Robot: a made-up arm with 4 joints.
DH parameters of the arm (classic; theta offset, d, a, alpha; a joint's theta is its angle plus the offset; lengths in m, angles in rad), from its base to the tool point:
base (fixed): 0 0.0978 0.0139 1.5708
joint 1: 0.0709 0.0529 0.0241 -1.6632
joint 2: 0 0.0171 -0.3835 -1.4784
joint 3: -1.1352 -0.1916 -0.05 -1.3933
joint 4: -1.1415 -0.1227 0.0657 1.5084
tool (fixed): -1.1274 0.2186 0 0
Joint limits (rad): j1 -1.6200..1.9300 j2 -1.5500..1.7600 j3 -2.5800..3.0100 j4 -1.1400..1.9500
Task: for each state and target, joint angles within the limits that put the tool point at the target. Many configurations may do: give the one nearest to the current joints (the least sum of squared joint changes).
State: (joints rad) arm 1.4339 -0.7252 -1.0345 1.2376
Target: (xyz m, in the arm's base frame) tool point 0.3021 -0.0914 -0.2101
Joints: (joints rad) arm 1.9300 0.1255 -1.3432 0.7885
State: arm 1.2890 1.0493 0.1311 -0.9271
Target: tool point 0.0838 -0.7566 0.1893
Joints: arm 1.2673 1.2866 0.4196 -1.0530
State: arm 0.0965 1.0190 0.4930 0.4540
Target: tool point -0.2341 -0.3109 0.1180
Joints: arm 0.6702 0.9014 1.1921 1.2583
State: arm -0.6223 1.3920 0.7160 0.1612
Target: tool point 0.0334 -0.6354 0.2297
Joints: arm -0.6131 1.4052 0.6770 0.3116
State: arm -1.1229 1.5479 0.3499 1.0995
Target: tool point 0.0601 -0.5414 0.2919
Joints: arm -1.1849 1.2417 0.3515 0.8129
